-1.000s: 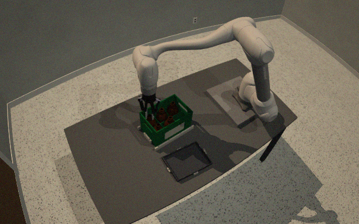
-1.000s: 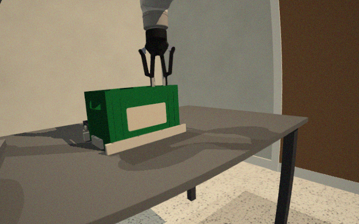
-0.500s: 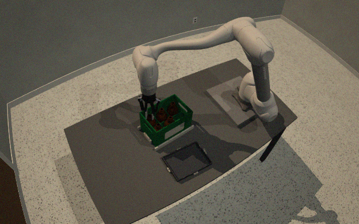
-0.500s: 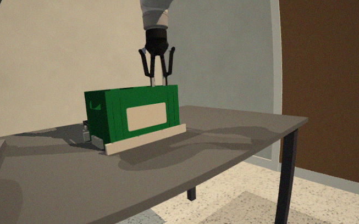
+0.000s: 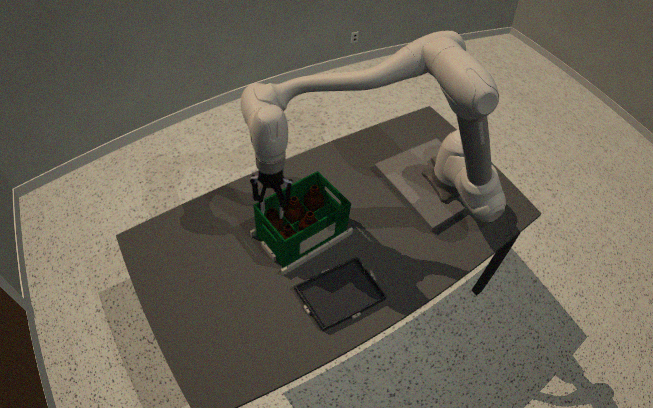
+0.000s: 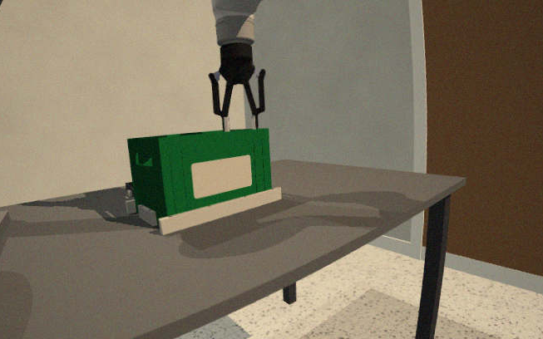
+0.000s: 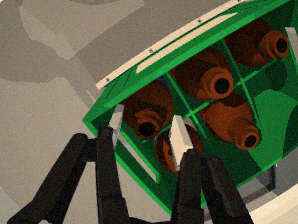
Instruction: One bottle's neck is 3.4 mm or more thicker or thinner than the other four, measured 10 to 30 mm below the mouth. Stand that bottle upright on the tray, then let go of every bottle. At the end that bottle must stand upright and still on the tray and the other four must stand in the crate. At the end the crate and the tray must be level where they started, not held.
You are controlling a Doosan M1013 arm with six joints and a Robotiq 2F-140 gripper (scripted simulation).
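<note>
The bottle lies 90 mm below my hand, 80 mm to the left of it and 20 mm behind it. The rest, counted from my hand: crate (100 mm behind, 90 mm below, 20 mm to the left); black tray (300 mm to the left, 160 mm below, 120 mm behind).
</note>
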